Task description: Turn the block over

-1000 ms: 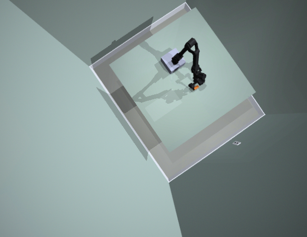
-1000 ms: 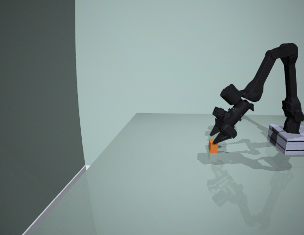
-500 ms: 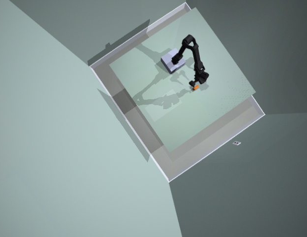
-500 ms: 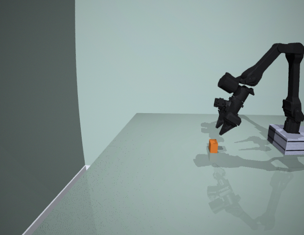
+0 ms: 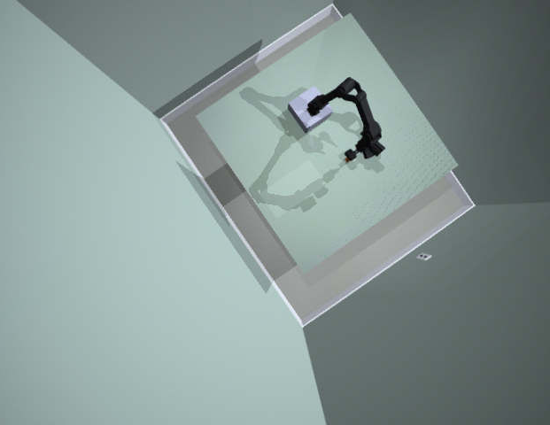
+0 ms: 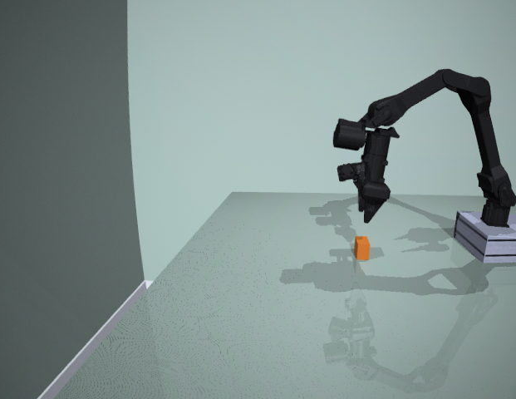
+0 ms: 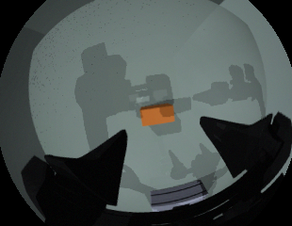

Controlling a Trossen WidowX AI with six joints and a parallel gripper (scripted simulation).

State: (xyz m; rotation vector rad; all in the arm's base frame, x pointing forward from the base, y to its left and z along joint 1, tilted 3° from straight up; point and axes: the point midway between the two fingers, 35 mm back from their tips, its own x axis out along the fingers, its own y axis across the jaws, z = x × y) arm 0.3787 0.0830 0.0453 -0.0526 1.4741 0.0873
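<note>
My gripper tip is now 1 cm past the orange block and 8 cm above it.
</note>
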